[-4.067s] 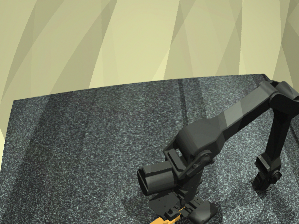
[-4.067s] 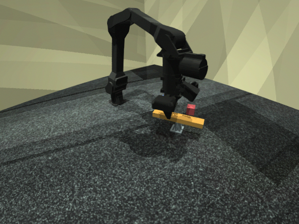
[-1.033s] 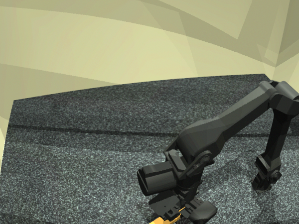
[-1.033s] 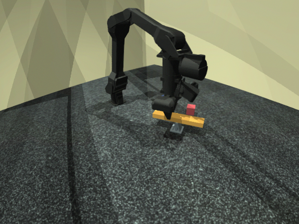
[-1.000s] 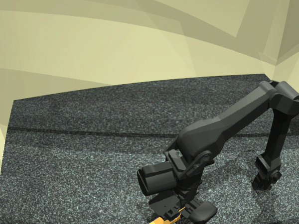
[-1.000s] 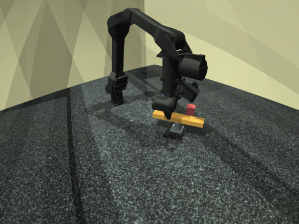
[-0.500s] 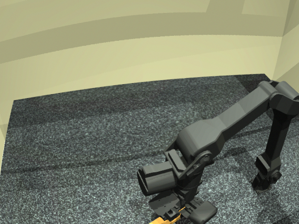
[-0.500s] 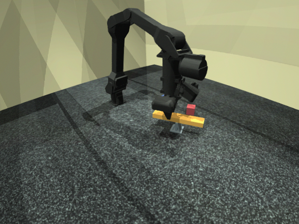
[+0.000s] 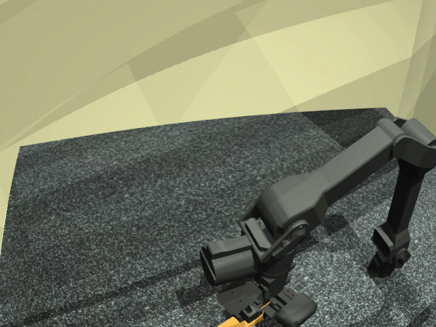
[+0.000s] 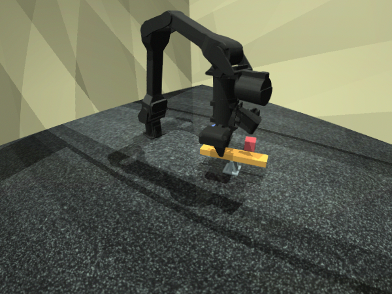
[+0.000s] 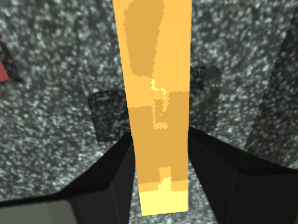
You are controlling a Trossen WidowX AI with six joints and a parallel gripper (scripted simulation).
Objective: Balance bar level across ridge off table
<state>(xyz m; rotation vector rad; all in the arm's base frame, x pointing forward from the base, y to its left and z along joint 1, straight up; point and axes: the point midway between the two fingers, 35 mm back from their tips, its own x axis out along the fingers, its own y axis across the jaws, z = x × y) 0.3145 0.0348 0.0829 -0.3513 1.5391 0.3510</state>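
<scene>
Right now the orange bar is 3 cm ahead of my gripper tip and 1 cm to the left of it. Also, from my gripper tip: blue block (16 cm to the left, 16 cm behind, 4 cm below); red cube (14 cm to the left, 3 cm below, 1 cm behind).
</scene>
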